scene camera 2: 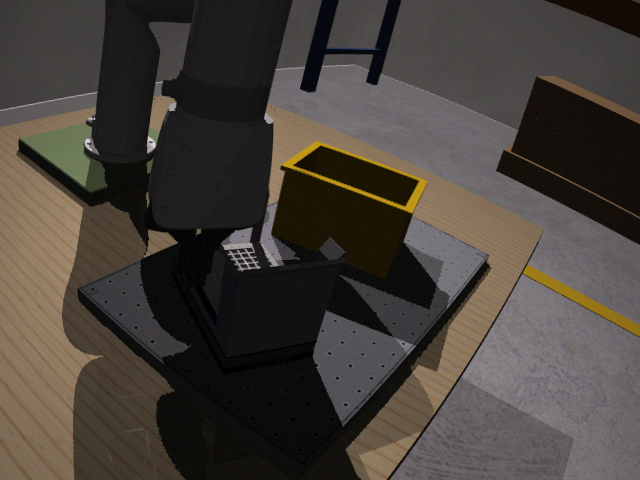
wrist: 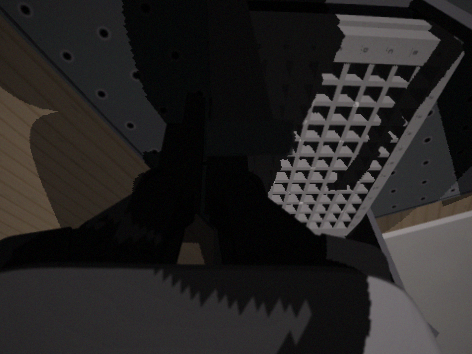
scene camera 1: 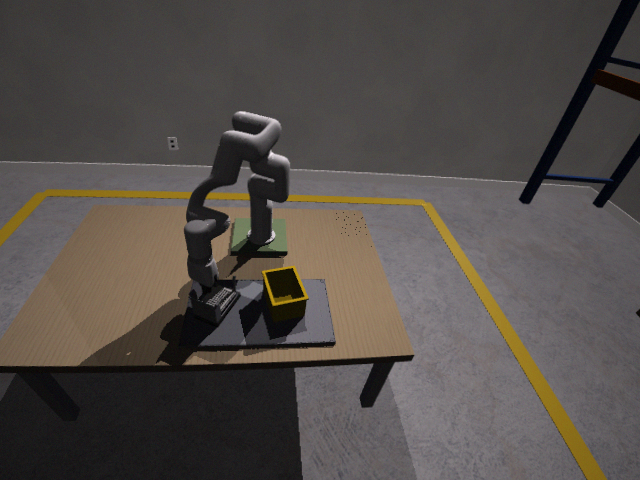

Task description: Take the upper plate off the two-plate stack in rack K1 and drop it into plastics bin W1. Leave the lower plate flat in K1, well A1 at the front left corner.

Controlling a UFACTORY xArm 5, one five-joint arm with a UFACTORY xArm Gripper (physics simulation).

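Places are measured from the arm's base along level axes (x ahead, y left, z up), in millimetres.
Pixels of known places: gripper, between the fingertips: (scene camera 2: 193, 278) (scene camera 1: 207, 292); arm's base, origin of its link: (scene camera 2: 119, 148) (scene camera 1: 261, 236).
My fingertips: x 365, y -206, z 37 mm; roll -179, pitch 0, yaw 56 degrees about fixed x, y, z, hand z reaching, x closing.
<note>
Ahead of a thing's pixels: the offset from my fingertips to its middle. "spot": to the spot under its first point. Level surfaces: height alone.
Rack K1 @[dy +35, dx +36, dz +16 mm] (scene camera 1: 204, 313) (scene camera 2: 279, 310) is a dark holder at the left of the breadboard. A pale gridded plate @[dy +33, dx +43, dz +1 mm] (scene camera 1: 222, 298) (scene camera 2: 245, 257) (wrist: 336, 129) shows in its top, partly in deep shadow. A separate lower plate cannot be made out, nor can I tell whether the top one lies quite flat. My gripper (scene camera 1: 200, 293) (scene camera 2: 195, 281) (wrist: 206, 122) is shut and empty, pointing down low at the plate's left side; whether it touches is hidden in shadow. Bin W1 @[dy +276, dx +28, dz +6 mm] (scene camera 1: 287, 311) (scene camera 2: 336, 217) is an upright yellow box right of the rack. No plate shows in it.
The rack and bin stand on a dark breadboard (scene camera 1: 316, 330) (scene camera 2: 356, 356) on the wooden table @[dz -57 mm] (scene camera 1: 129, 248) (scene camera 2: 31, 289). The rack has raised corner posts, one @[spot: dy +49, dx +111, dz +70 mm] (scene camera 2: 331, 250) on the side near the bin. The arm rises from a green base plate (scene camera 1: 241, 242) (scene camera 2: 56, 155) behind.
</note>
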